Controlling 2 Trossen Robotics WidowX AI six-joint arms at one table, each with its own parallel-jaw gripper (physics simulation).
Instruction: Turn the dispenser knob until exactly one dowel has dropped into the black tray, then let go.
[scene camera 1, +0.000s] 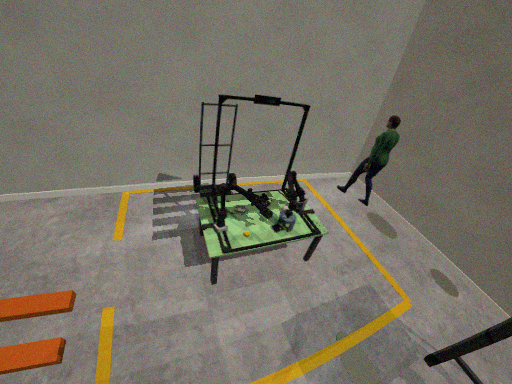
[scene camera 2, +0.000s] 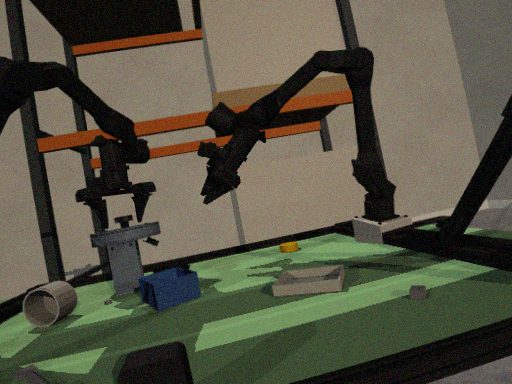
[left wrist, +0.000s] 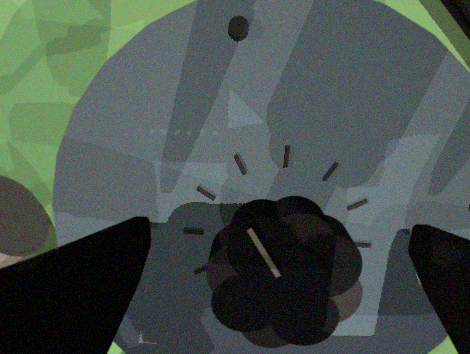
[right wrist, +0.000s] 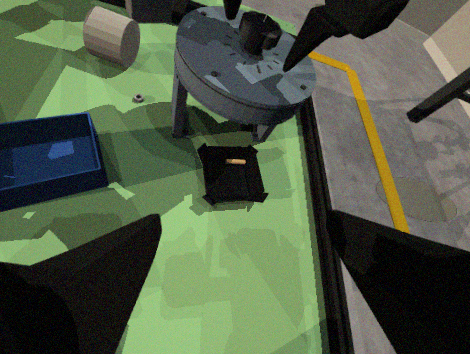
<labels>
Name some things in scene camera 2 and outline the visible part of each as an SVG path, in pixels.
The left gripper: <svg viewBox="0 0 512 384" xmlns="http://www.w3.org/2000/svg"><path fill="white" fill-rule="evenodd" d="M126 162L102 164L100 177L88 176L86 178L87 188L77 190L75 195L76 202L85 201L86 203L83 204L93 209L105 229L108 229L109 222L106 199L102 200L102 197L133 193L134 196L131 198L135 204L137 221L141 222L149 196L152 195L151 192L156 191L153 182L142 182L132 185L132 182L128 180L127 170L130 168L129 165L126 165Z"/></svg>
The right gripper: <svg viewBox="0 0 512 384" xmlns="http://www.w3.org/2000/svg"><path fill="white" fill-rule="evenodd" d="M230 141L223 148L217 147L216 143L200 142L197 152L198 156L210 158L207 162L207 165L210 167L206 166L208 175L201 191L201 195L205 196L203 203L206 205L233 190L233 188L237 189L241 183L237 170L243 161L246 162L248 154Z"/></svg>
A shallow grey tray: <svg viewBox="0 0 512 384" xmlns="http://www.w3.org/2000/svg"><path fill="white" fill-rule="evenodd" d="M344 265L284 271L272 285L274 297L342 291L345 277Z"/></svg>
</labels>
